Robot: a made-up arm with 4 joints.
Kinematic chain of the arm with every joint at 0, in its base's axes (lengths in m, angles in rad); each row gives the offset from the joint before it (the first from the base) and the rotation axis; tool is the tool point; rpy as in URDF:
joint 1: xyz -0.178 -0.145 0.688 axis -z
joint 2: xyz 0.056 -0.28 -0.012 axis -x
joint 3: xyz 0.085 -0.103 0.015 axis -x
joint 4: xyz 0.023 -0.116 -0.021 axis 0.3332 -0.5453 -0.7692
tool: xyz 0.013 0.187 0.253 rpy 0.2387 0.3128 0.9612
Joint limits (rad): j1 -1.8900..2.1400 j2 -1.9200..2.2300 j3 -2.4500..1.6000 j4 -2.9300..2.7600
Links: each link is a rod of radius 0.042 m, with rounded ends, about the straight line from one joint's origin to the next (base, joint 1, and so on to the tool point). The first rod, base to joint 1, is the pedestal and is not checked.
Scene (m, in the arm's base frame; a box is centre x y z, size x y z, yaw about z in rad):
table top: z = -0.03
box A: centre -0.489 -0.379 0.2 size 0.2 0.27 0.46 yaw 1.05
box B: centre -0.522 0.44 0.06 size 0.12 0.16 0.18 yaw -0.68
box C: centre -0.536 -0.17 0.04 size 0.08 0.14 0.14 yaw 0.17
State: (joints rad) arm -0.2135 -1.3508 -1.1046 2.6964
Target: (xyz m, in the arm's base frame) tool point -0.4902 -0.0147 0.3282
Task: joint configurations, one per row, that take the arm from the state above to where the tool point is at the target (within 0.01 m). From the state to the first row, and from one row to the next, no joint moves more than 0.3 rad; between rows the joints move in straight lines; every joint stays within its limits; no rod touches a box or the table.
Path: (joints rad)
1: -0.0582 -1.6354 -1.2950 2.7282
2: 0.0971 -1.9200 -1.4854 2.7600
3: 0.2965 -1.8792 -1.5966 2.7600
4: 0.4960 -1.8383 -1.7078 2.7600
5: 0.6955 -1.7975 -1.8191 2.7600
6: 0.9537 -1.7469 -1.7019 2.6470
7: 1.2119 -1.6964 -1.5847 2.5340
8: 1.4701 -1.6459 -1.4675 2.4209
9: 1.7284 -1.5953 -1.3503 2.3079
10: 1.9866 -1.5448 -1.2331 2.1949

